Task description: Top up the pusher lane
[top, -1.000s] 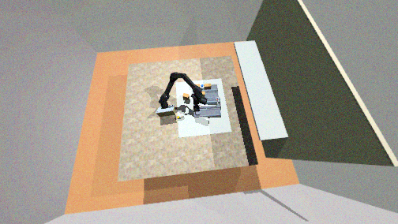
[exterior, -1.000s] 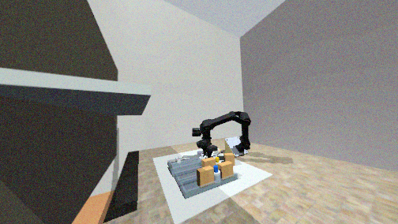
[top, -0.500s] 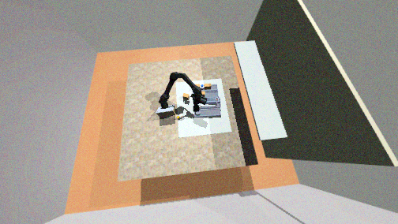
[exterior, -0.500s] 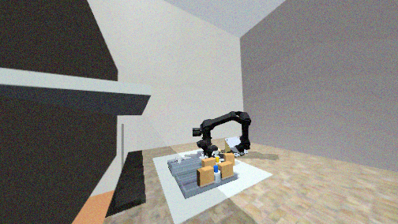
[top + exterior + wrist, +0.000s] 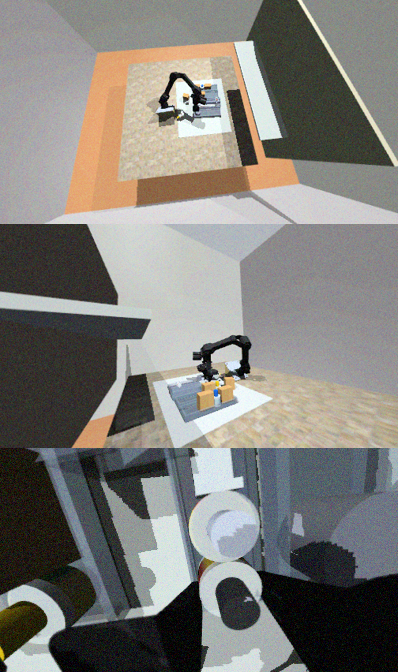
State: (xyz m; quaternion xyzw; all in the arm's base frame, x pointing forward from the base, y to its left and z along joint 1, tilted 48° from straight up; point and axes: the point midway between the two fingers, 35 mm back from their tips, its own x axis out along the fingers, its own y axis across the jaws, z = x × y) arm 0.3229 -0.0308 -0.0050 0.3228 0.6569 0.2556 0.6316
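My gripper tip is now 70 mm short of the white mat and 30 mm above it. Round my gripper tip: wide grey cylinder (10 mm ahead, 80 mm to the right); grey rack (150 mm ahead, 10 mm to the left, 10 mm below).
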